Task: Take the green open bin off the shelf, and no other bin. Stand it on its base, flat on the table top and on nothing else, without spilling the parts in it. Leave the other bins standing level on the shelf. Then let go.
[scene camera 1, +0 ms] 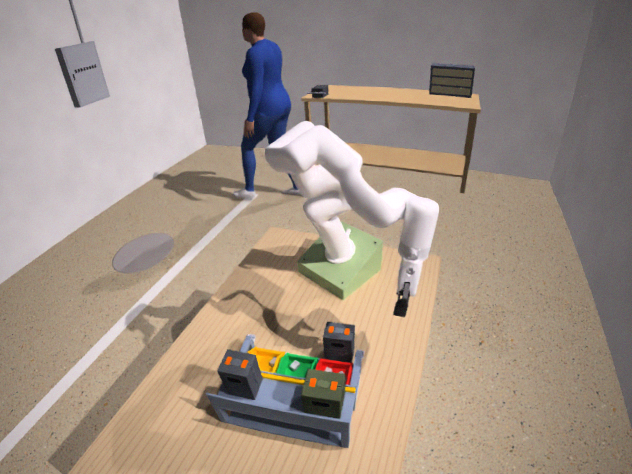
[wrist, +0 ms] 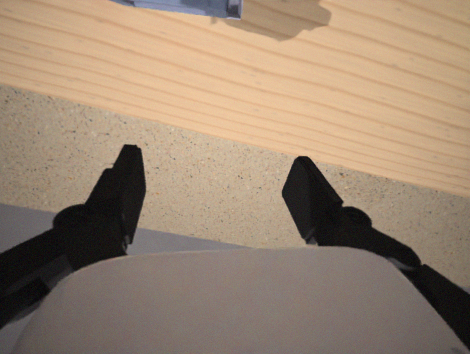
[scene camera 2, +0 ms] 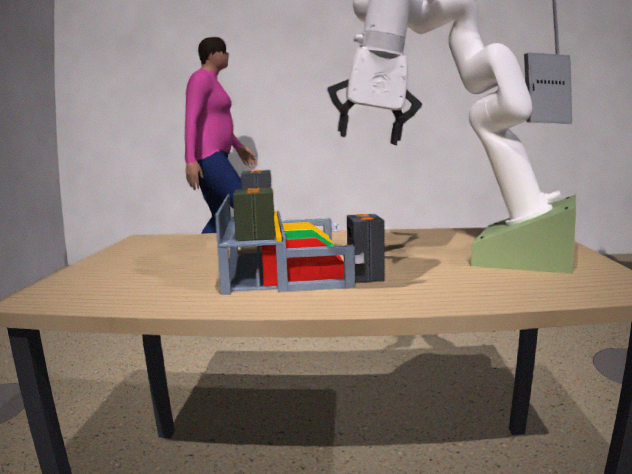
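Seen in the pictures: gripper, fingertip midpoint: [scene camera 1: 400,305] [wrist: 221,171] [scene camera 2: 368,140]; arm's base at its link origin: [scene camera 1: 340,250] [scene camera 2: 529,216].
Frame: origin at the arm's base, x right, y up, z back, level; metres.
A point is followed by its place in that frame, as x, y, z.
The green open bin [scene camera 1: 301,372] @[-0.083, -0.096, -0.520] [scene camera 2: 305,235] @[-0.037, -0.037, -0.553] sits on the blue-grey shelf [scene camera 1: 283,404] @[-0.121, -0.004, -0.681] [scene camera 2: 315,251] @[-0.268, -0.026, -0.497] [wrist: 190,7] @[-0.260, -0.024, -0.463], between the yellow bin [scene camera 1: 262,361] @[0.055, -0.096, -0.536] [scene camera 2: 302,226] @[0.072, -0.034, -0.578] and the red bin [scene camera 1: 334,365] @[-0.172, -0.084, -0.460] [scene camera 2: 315,270] @[-0.240, -0.071, -0.503]. A light-coloured part lies in the green bin, and parts show in the other two. The bins look level. In scene camera 2 the red bin hides most of the green one. My gripper [scene camera 1: 400,309] @[-0.339, 0.190, -0.386] [scene camera 2: 368,139] @[-0.339, 0.190, -0.386] [wrist: 221,171] @[-0.339, 0.190, -0.386] is open and empty, high above the bins and off to the side, near the long edge of the table top [scene camera 1: 204,438] @[0.070, -0.105, -0.838] [scene camera 2: 153,303] @[-0.381, -0.105, -0.804] [wrist: 300,90] @[-0.306, -0.105, -0.268].
A dark grey case [scene camera 1: 338,342] @[-0.177, 0.009, -0.435] [scene camera 2: 371,250] @[-0.209, -0.037, -0.390] stands on the table at the shelf's robot-facing side, near the red bin. Another dark case [scene camera 1: 239,376] @[-0.024, 0.112, -0.709] [scene camera 2: 256,179] @[-0.035, 0.100, -0.668] and an olive case [scene camera 1: 323,395] @[-0.234, 0.092, -0.658] [scene camera 2: 254,214] @[-0.268, 0.049, -0.617] stand on the shelf's raised deck, beside a yellow bar [scene camera 1: 285,378] @[-0.090, 0.007, -0.611] [scene camera 2: 278,227] @[-0.178, 0.007, -0.588].
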